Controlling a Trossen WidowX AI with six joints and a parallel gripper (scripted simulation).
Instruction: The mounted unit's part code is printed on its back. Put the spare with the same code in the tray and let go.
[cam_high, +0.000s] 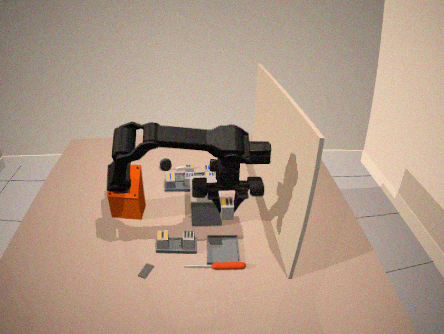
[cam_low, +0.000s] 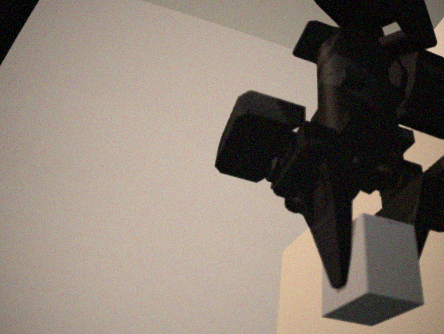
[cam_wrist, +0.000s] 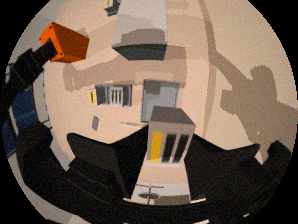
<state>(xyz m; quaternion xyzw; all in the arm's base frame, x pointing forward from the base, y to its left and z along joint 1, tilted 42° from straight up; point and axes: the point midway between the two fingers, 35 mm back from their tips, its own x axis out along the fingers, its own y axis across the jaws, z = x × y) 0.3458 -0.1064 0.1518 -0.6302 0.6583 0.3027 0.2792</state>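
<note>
Right now the grey tray is 10 mm behind my gripper tip and 150 mm below it. Round my gripper tip: tall beige panel: 170 mm ahead, 210 mm to the left, 70 mm above; grey mounted unit: 60 mm behind, 210 mm to the left, 100 mm below; grey spare: 20 mm above.
</note>
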